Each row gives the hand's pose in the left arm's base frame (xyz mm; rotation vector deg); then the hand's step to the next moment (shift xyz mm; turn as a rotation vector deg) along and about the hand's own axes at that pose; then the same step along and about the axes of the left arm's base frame.
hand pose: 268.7 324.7 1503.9 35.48 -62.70 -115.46
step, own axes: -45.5 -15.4 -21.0 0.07 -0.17 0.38
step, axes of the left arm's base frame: 36.3 31.3 -21.2 -0.37 0.19 0.05
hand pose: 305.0 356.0 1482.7 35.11 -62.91 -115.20
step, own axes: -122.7 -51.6 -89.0 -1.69 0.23 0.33
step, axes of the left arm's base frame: 116.3 71.7 -83.5 0.88 1.43 0.46
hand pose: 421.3 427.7 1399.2 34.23 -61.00 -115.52
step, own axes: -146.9 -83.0 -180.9 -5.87 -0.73 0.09
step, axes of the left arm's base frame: 178.6 60.4 -160.1 3.15 5.00 -0.26
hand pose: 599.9 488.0 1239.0 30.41 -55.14 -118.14
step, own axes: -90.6 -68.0 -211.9 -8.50 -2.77 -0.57
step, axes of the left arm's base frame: 157.2 3.9 -181.7 4.19 7.62 -2.15
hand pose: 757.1 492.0 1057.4 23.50 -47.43 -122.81
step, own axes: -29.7 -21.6 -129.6 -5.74 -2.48 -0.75
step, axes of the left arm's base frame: 75.5 -21.8 -109.4 2.68 5.28 -2.14
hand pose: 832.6 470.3 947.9 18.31 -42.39 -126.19
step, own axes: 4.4 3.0 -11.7 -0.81 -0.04 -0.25
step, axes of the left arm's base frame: 4.0 -9.6 -7.5 0.63 0.52 -0.23
